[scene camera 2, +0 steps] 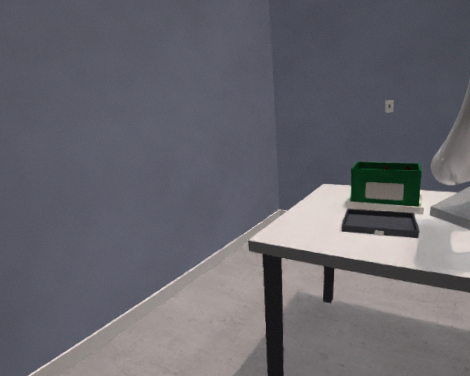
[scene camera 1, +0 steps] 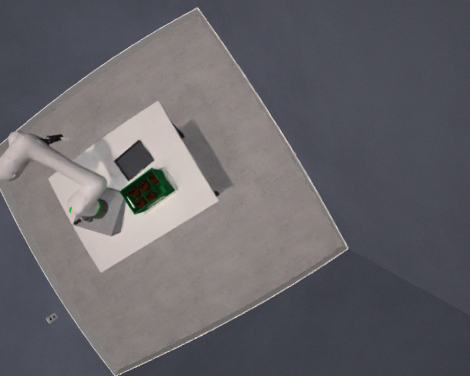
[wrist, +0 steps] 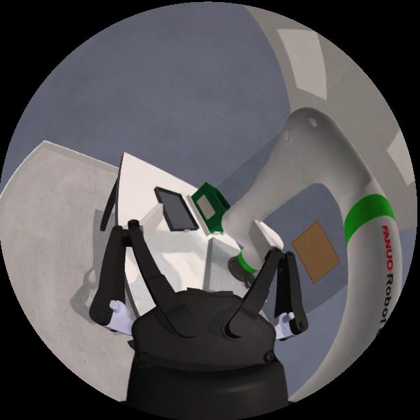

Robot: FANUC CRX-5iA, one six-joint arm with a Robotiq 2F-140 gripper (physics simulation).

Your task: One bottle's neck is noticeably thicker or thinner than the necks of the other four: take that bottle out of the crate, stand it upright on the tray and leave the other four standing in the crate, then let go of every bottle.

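Places are measured from the arm's base along level axes (x back, y right, z up), in millimetres.
Pixels of known places: gripper, fingertip midpoint: [scene camera 1: 62, 147]; arm's base at its link origin: [scene camera 1: 98, 208].
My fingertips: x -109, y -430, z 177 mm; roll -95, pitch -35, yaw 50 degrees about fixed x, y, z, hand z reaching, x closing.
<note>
For each thing: its top centre in the pictures, then the offset to it from my fingertips. "pt": a spot on its surface instead. Level surfaces: height alone.
- green crate at its top centre: [scene camera 2: 386, 165] [scene camera 1: 142, 191] dy +527, dx -299, dz -80 mm
- second bottle at its top centre: [scene camera 1: 136, 204] dy +573, dx -210, dz -92 mm
- third bottle at its top centre: [scene camera 1: 150, 177] dy +475, dx -388, dz -92 mm
- dark tray at a spot on its surface: [scene camera 2: 380, 221] [scene camera 1: 136, 163] pt dy +282, dx -289, dz -250 mm
- white table at its surface level: dz -255 mm
- thin pale slab at a spot on its surface: [scene camera 2: 385, 206] pt dy +423, dx -286, dz -232 mm
The green crate [scene camera 1: 165, 188] [scene camera 2: 385, 176] [wrist: 212, 192] stands on the table. In scene camera 1, several brown-red bottle tops show inside it, among them one bottle [scene camera 1: 134, 192], a second bottle [scene camera 1: 140, 203] and a third bottle [scene camera 1: 153, 177]. They are too small to compare neck thickness, and the crate walls hide the bottles' lower parts. The dark tray [scene camera 1: 134, 160] [scene camera 2: 380, 221] [wrist: 177, 209] lies beside the crate, with no bottle on it. My gripper [scene camera 1: 61, 138] [wrist: 207, 219] is wide open and empty, out beyond the table edge, well away from crate and tray.
The white table [scene camera 1: 112, 250] [scene camera 2: 300, 227] [wrist: 137, 187] carries the grey robot base [scene camera 1: 107, 225] beside the crate. A thin pale slab [scene camera 2: 385, 206] lies under the crate. The arm [scene camera 1: 65, 167] [wrist: 315, 150] reaches from the base out past the table edge. A brown panel [wrist: 316, 252] shows beyond the arm.
</note>
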